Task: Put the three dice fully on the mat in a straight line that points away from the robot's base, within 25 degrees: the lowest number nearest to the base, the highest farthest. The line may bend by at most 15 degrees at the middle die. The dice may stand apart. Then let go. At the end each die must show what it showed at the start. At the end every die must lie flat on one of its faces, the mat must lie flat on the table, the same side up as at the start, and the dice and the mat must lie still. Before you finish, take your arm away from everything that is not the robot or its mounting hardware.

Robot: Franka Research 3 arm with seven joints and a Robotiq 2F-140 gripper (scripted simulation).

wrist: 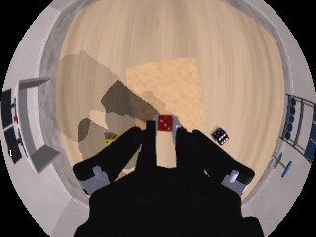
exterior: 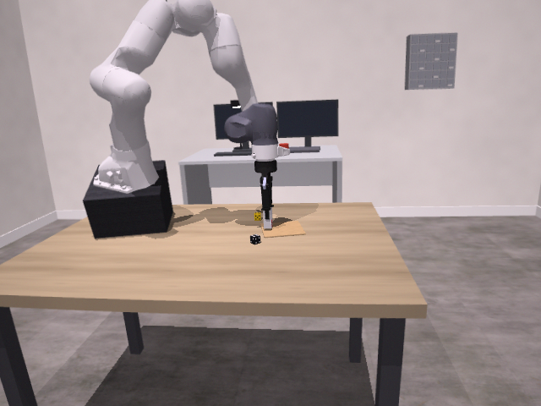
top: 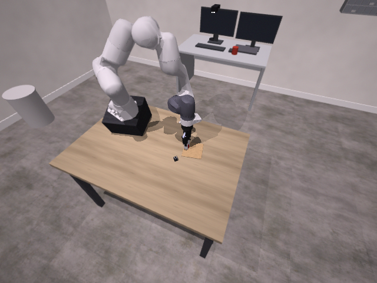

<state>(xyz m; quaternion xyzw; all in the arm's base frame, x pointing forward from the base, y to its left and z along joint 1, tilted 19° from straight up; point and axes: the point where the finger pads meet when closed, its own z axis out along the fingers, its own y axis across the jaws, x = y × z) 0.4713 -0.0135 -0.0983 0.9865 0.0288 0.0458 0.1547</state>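
The red die is 20 mm below my hand. Round my hand: yellow die: 60 mm behind, 110 mm to the left, 30 mm below; then black die: 20 mm behind, 130 mm to the right, 30 mm below; then tan mat: 50 mm ahead, 40 mm below.
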